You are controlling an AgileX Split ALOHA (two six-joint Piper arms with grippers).
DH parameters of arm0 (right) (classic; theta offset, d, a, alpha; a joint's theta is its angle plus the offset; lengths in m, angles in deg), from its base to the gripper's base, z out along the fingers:
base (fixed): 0 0 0 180
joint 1: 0 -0.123 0 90
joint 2: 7.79 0 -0.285 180
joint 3: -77.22 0 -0.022 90
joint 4: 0 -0.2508 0 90
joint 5: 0 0 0.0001 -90
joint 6: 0 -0.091 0 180
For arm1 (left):
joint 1: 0 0.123 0 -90
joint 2: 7.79 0 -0.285 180
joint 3: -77.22 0 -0.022 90
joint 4: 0 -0.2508 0 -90
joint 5: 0 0 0.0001 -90
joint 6: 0 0.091 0 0
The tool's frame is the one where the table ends.
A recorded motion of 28 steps. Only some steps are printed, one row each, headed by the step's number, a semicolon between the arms.
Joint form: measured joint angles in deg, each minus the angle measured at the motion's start. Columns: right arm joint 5, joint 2, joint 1, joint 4, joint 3, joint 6; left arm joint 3, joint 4, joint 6, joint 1, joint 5, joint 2.
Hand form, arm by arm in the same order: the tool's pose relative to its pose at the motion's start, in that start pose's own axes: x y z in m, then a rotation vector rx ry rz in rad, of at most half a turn. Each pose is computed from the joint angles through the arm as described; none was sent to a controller.
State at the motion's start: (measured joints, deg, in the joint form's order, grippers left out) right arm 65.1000 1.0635 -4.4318 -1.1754 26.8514 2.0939; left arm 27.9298 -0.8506 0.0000 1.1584 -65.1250 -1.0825
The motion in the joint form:
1: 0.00 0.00 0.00 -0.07 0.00 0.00; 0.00 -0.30 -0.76 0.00 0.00 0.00
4: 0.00 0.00 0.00 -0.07 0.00 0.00; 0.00 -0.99 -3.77 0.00 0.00 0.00
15: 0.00 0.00 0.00 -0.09 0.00 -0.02; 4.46 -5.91 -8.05 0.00 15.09 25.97
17: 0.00 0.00 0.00 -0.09 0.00 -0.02; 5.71 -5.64 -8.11 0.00 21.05 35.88
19: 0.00 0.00 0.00 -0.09 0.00 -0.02; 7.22 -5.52 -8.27 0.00 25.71 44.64
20: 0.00 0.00 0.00 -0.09 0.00 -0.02; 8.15 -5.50 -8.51 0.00 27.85 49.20
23: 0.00 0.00 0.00 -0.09 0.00 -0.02; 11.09 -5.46 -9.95 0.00 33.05 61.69
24: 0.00 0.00 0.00 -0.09 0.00 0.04; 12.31 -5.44 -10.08 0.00 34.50 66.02
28: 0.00 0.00 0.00 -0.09 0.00 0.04; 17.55 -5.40 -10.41 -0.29 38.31 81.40
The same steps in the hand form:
1: 0.0000 0.0001 0.0000 -0.0011 0.0000 0.0005; 0.0000 0.0004 0.0000 -0.0048 0.0000 -0.0111
4: 0.0000 0.0001 0.0000 -0.0011 0.0000 0.0005; 0.0000 0.0014 0.0000 -0.0157 -0.0005 -0.0585
15: 0.0000 0.0001 0.0000 -0.0014 -0.0001 0.0010; -0.0678 0.0067 0.0547 -0.0799 0.1063 -0.0650
17: 0.0000 0.0001 0.0000 -0.0014 -0.0001 0.0010; -0.0853 0.0053 0.0863 -0.0693 0.1541 -0.0589
19: 0.0000 0.0001 0.0000 -0.0014 -0.0001 0.0010; -0.0974 0.0042 0.1164 -0.0621 0.1997 -0.0559
20: 0.0000 0.0001 0.0000 -0.0014 -0.0001 0.0010; -0.1024 0.0037 0.1327 -0.0595 0.2258 -0.0570
23: 0.0000 0.0001 0.0000 -0.0014 -0.0001 0.0010; -0.1106 0.0024 0.1802 -0.0558 0.3017 -0.0749
24: 0.0000 0.0001 0.0000 -0.0014 -0.0001 0.0000; -0.1118 0.0019 0.1972 -0.0545 0.3308 -0.0752
28: 0.0000 0.0001 0.0000 -0.0014 -0.0001 0.0000; -0.1086 -0.0009 0.2600 -0.0487 0.4416 -0.0716

